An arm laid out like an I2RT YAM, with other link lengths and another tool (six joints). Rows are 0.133 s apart.
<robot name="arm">
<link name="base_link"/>
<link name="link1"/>
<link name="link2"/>
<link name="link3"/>
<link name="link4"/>
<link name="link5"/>
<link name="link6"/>
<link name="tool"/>
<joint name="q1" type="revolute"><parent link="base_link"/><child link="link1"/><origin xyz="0.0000 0.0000 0.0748" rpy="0.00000 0.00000 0.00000"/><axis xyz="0 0 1"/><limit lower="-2.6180" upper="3.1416"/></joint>
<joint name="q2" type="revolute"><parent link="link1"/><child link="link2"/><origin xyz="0.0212 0.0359 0.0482" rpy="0.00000 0.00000 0.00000"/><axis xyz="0 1 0"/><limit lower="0.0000" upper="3.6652"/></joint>
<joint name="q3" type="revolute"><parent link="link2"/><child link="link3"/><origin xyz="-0.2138 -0.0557 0.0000" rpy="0.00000 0.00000 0.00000"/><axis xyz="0 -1 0"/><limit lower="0.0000" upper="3.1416"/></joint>
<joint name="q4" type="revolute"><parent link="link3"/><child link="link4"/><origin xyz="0.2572 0.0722 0.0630" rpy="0.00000 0.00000 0.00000"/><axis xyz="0 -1 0"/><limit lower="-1.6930" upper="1.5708"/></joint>
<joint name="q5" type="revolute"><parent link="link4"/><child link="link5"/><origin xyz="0.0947 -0.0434 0.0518" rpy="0.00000 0.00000 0.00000"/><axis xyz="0 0 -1"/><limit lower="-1.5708" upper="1.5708"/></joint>
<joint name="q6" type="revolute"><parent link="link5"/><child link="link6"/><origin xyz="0.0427 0.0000 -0.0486" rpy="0.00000 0.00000 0.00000"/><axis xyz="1 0 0"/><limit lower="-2.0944" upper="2.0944"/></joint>
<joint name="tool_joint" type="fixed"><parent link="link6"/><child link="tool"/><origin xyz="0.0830 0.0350 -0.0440" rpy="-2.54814 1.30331 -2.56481"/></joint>
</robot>
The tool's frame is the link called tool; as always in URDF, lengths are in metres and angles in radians.
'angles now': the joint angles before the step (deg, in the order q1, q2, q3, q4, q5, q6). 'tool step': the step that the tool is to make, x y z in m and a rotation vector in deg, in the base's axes. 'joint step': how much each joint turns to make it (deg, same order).
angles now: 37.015 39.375 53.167 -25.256 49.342 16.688
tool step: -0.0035 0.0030 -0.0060 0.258 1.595 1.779
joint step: -0.006 -0.242 0.076 -2.284 -1.994 1.134
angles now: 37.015 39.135 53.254 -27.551 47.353 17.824
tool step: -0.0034 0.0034 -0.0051 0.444 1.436 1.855
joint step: -0.017 -0.212 0.052 -1.897 -2.114 1.043
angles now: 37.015 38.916 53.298 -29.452 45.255 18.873
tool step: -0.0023 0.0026 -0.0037 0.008 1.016 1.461
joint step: -0.007 -0.093 -0.014 -1.083 -1.580 0.282
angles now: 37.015 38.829 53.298 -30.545 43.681 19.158
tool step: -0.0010 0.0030 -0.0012 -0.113 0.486 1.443
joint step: -0.007 0.125 0.105 -0.240 -1.449 -0.287
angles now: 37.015 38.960 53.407 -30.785 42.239 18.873
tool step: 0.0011 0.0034 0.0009 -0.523 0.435 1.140
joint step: 0.004 1.053 0.908 -0.098 -1.046 -0.631
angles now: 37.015 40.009 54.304 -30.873 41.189 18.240
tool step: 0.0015 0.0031 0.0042 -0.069 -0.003 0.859
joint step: -0.012 1.113 1.290 0.044 -0.819 -0.398
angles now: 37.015 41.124 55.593 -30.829 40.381 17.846
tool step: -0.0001 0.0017 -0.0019 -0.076 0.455 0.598
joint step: 0.000 0.253 0.022 -0.206 -0.634 0.044
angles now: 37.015 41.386 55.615 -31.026 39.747 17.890
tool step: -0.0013 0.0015 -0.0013 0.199 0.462 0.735
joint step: 0.009 -0.031 0.036 -0.484 -0.822 0.266
